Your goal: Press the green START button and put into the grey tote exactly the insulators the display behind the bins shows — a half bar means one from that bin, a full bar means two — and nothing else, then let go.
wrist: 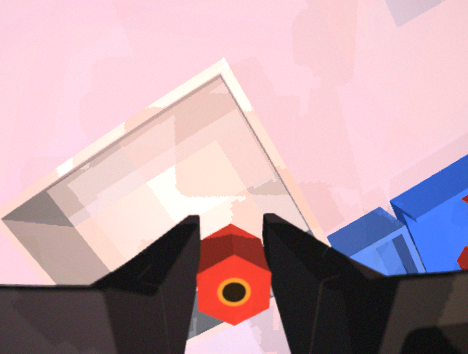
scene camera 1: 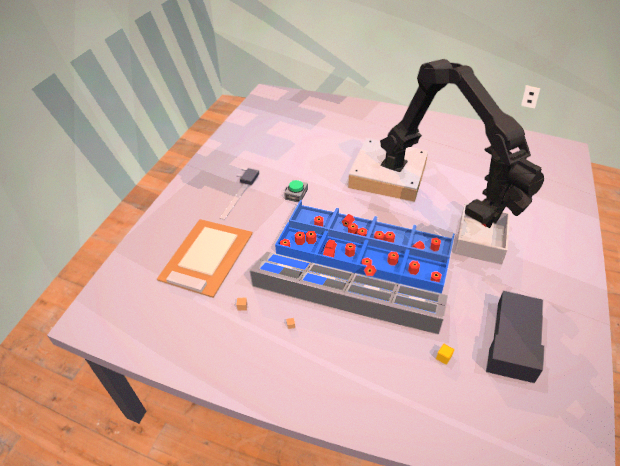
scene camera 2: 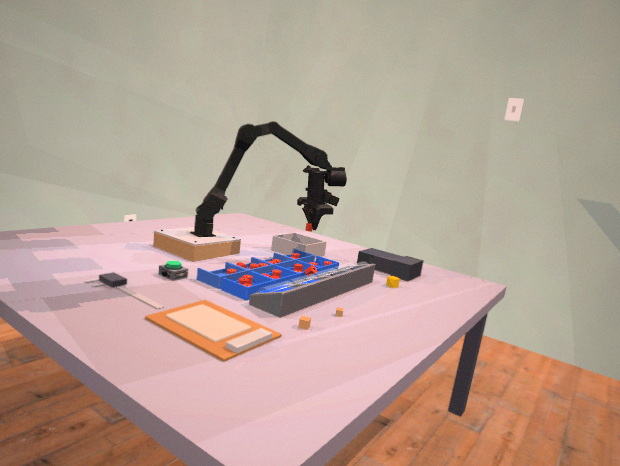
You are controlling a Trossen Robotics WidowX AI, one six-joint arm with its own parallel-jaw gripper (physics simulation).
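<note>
My gripper (scene camera 1: 486,222) (scene camera 2: 312,226) (wrist: 231,225) is shut on a red hexagonal insulator (scene camera 2: 308,227) (wrist: 234,270). It holds it above the grey tote (scene camera 1: 481,252) (scene camera 2: 286,245) (wrist: 145,112). The tote's floor shows no insulator where it is visible in the wrist view; the fingers hide part of it. The blue bins (scene camera 1: 310,256) (scene camera 2: 238,289) (wrist: 440,240) hold several red insulators. The display (scene camera 1: 345,301) (scene camera 2: 325,293) has a full blue bar and a half bar below it in the leftmost column, and a half bar in the second column's lower row. The green START button (scene camera 1: 296,186) (scene camera 2: 173,264) stands left of my base.
A dark box (scene camera 1: 518,335) (scene camera 2: 390,263) and a yellow cube (scene camera 1: 445,353) (scene camera 2: 392,281) are near the display's right end. Two small orange cubes (scene camera 1: 241,303) (scene camera 1: 290,323) lie in front of it. An orange clipboard (scene camera 1: 245,238) and a dark plug (scene camera 1: 249,175) lie left.
</note>
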